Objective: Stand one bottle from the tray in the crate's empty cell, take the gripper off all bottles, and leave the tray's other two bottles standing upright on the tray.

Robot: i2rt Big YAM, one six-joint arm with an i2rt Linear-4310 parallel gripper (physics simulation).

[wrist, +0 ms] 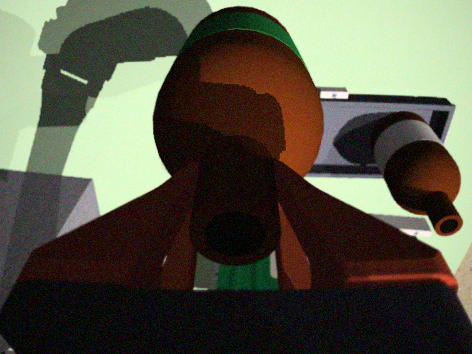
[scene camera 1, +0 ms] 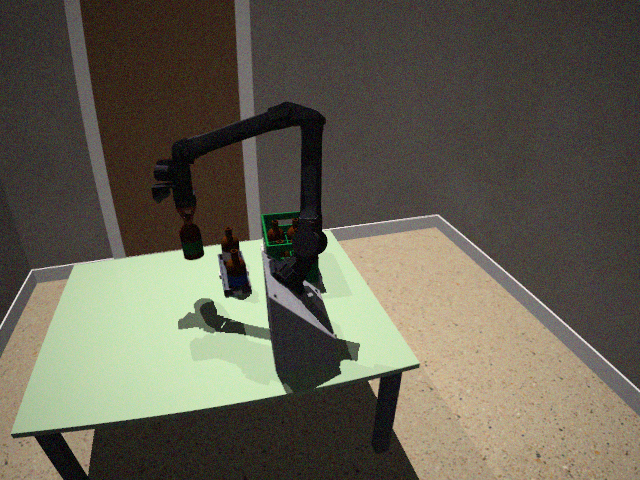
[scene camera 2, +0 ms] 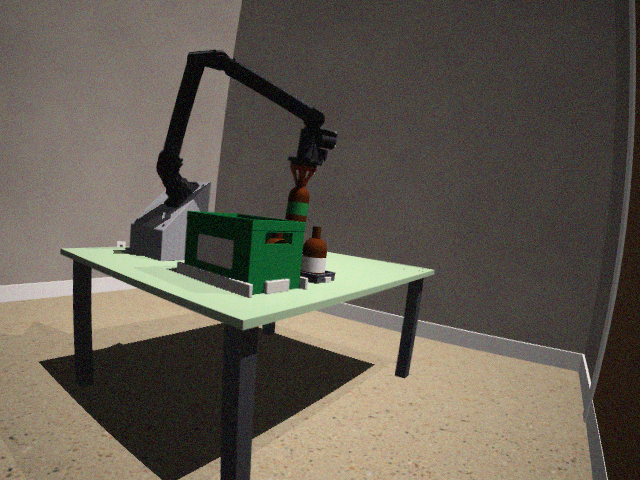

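Where they show: gripper, fingertip midpoint: [wrist: 236, 176] [scene camera 1: 189, 223] [scene camera 2: 300, 186]; arm's base at its link origin: [scene camera 1: 285, 278] [scene camera 2: 182, 195].
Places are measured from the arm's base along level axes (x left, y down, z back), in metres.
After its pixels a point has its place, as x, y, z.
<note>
My gripper [scene camera 1: 187, 218] {0.298, -0.070, -0.287} [scene camera 2: 301, 180] {0.298, -0.070, -0.287} [wrist: 236, 176] {0.298, -0.070, -0.287} is shut on the neck of the green-label brown bottle [scene camera 1: 192, 242] {0.290, -0.017, -0.248} [scene camera 2: 297, 209] {0.271, 0.011, -0.309} [wrist: 240, 75] {0.330, -0.055, -0.285}. The bottle hangs upright above the table, left of the tray [scene camera 1: 223, 274] {0.211, 0.210, -0.389} [scene camera 2: 331, 275] {0.215, 0.198, -0.523} [wrist: 327, 131] {0.173, 0.210, -0.389} in scene camera 1. The white-label bottle [scene camera 2: 315, 250] {0.148, 0.123, -0.505} [wrist: 425, 165] {0.204, 0.107, -0.464} and the blue-label bottle [scene camera 1: 236, 264] {0.150, 0.098, -0.270} stand upright on the tray. The blue-label bottle does not show in the wrist view. The green crate [scene camera 1: 279, 250] {-0.008, 0.060, -0.276} [scene camera 2: 276, 266] {-0.055, 0.151, -0.551} [wrist: 247, 277] {0.035, 0.093, -0.312} holds brown bottles; the arm hides part of it, and its empty cell cannot be made out.
The grey robot base [scene camera 1: 305, 335] {-0.033, 0.087, 0.163} [scene camera 2: 147, 237] {-0.119, 0.151, 0.018} stands on the pale green table [scene camera 1: 129, 361] {0.511, 0.215, 0.064} [scene camera 2: 377, 271] {0.560, 0.215, -0.485}, close to the crate. Low pale rails [scene camera 2: 214, 279] {-0.160, 0.199, -0.441} border the crate. The tray lies beside the crate. Walls rise behind the table.
</note>
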